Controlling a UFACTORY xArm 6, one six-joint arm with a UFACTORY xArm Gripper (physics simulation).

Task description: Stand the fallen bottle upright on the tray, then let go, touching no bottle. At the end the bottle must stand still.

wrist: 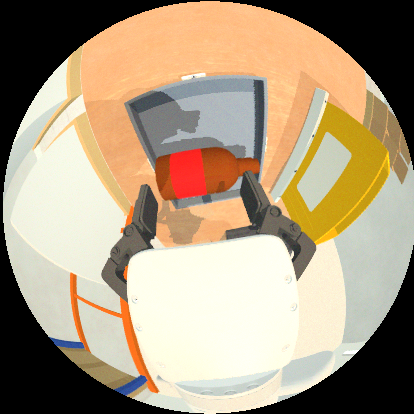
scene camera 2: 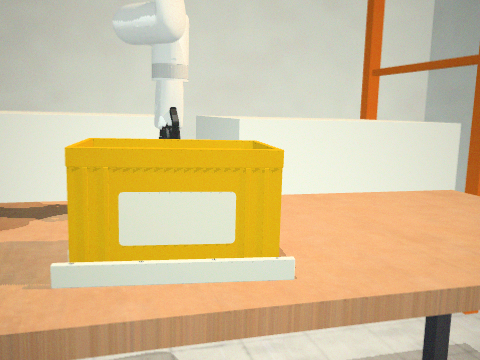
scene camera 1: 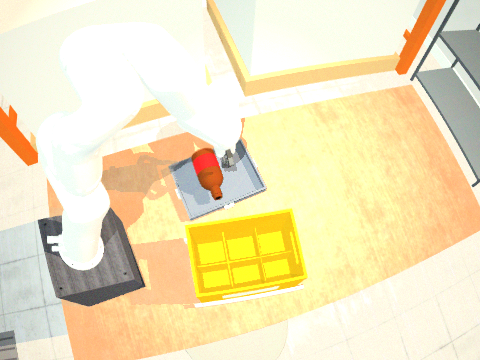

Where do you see a white strip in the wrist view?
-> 317,106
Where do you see a brown bottle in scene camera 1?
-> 208,171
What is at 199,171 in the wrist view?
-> A brown bottle.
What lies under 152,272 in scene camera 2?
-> A white strip.
